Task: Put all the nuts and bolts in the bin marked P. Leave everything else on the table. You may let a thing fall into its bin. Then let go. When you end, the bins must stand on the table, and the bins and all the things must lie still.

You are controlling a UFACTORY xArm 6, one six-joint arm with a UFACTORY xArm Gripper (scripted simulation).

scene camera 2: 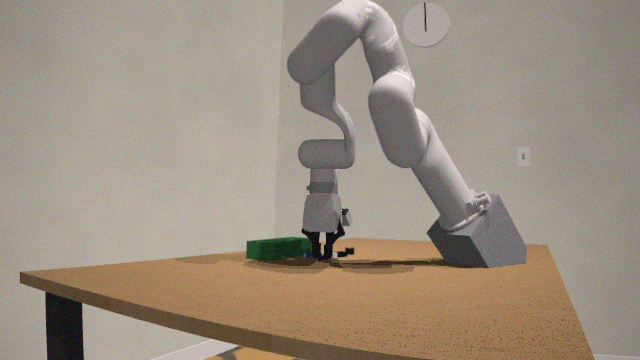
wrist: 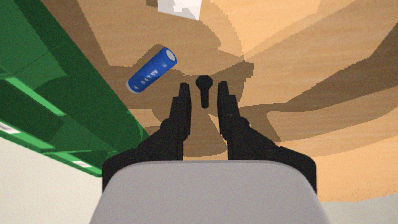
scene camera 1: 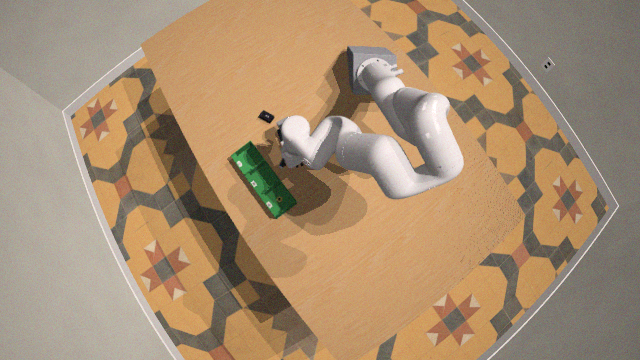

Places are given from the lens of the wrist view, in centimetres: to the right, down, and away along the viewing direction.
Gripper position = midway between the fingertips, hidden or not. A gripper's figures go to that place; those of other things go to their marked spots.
my gripper (wrist: pixel 203 93): 0, -2, 13
green bin row (wrist: pixel 94 125): -9, 1, 11
blue cylindrical battery (wrist: pixel 164 60): -2, -4, 10
The marked spots on the green bin row and the blue cylindrical battery are 8 cm apart.
